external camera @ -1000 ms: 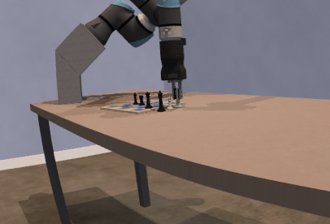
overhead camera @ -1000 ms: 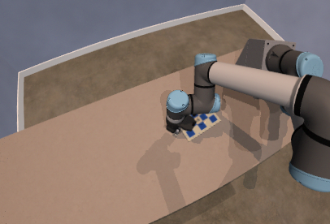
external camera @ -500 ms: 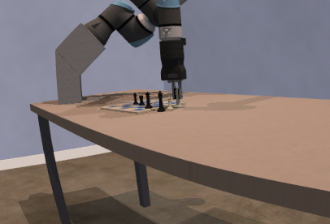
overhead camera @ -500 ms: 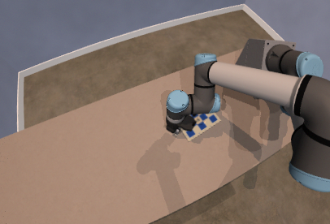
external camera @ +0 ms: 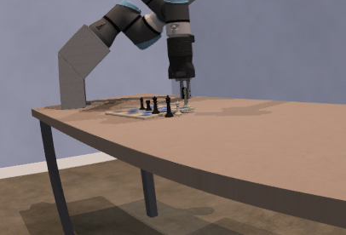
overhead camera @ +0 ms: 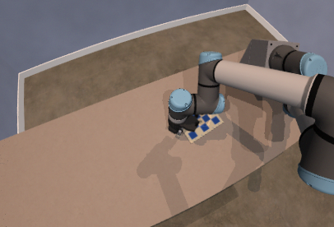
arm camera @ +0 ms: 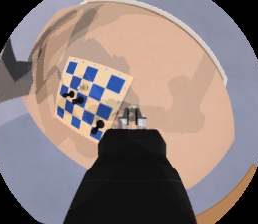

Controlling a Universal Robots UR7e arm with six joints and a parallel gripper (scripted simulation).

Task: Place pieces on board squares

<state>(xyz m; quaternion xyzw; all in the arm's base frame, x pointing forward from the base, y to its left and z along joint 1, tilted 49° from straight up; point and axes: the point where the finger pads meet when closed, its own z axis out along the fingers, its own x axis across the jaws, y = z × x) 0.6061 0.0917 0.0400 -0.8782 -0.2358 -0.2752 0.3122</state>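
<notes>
Now: the white bishop 1 cm ahead of my hand, 4 cm to the right of it and 4 cm below it. The rest, counted from my hand: white king (1 cm below); black king (2 cm ahead, 7 cm to the right, 3 cm below); chessboard (13 cm behind, 7 cm to the right, 6 cm below).
</notes>
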